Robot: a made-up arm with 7 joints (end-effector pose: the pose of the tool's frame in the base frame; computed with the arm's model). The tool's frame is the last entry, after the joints.
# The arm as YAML. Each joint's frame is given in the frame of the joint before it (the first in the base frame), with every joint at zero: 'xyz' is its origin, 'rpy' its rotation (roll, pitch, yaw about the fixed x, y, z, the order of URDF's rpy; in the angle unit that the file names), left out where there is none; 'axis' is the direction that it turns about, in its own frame. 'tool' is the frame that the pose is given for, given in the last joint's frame.
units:
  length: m
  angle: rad
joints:
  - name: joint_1
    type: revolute
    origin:
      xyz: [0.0, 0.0, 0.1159]
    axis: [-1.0, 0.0, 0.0]
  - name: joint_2
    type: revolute
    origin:
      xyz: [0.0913, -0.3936, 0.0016]
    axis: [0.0, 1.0, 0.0]
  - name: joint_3
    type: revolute
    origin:
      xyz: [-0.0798, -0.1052, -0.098]
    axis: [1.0, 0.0, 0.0]
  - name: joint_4
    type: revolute
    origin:
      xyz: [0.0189, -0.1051, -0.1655]
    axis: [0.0, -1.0, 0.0]
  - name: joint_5
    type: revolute
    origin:
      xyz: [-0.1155, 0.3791, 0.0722]
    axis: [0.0, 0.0, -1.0]
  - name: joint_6
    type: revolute
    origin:
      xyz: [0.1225, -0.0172, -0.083]
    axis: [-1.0, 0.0, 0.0]
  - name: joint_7
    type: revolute
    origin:
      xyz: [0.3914, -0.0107, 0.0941]
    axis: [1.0, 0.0, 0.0]
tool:
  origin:
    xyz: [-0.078, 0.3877, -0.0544]
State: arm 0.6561 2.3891 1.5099 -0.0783 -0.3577 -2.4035 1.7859
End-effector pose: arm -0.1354 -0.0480 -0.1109 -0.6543 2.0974 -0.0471
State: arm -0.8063 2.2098 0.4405 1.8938 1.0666 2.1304 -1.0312
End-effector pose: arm -0.3184 -0.6398 -0.0866 -2.1496 1.6554 0.9825
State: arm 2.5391 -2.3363 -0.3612 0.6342 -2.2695 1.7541 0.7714
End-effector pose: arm 1.0397 0.5725 -0.0718 -0.0452 0.4167 -0.4654
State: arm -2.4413 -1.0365 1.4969 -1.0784 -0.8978 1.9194 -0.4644
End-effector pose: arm -0.2478 -0.1340 0.1555 0.8098 -1.1917 -1.8339
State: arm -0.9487 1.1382 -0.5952 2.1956 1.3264 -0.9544 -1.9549
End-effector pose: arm 0.1893 -0.2209 -0.4316 0.6292 0.0562 -0.9653
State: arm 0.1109 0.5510 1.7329 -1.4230 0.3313 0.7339 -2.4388
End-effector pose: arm 0.0489 -0.1710 -0.1199 -1.0506 -0.5477 1.5464
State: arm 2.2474 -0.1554 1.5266 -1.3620 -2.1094 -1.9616 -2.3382
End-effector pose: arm -0.3901 0.7857 0.5003 0.6397 1.1027 1.5005
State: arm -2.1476 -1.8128 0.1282 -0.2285 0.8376 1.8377 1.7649
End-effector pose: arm 0.4274 -0.3265 -0.3280 2.2162 -0.2171 -2.0371
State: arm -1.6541 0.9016 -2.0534 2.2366 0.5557 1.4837 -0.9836
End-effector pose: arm 0.1325 0.0194 -0.2603 -0.3880 -1.1143 -1.4019
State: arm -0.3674 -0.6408 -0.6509 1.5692 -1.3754 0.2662 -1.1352
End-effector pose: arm 0.7009 0.0847 -0.2820 2.2096 1.6898 0.3537
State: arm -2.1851 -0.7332 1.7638 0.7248 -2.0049 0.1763 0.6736
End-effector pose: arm -0.7372 0.1800 0.0053 0.8140 -2.7756 -1.2241
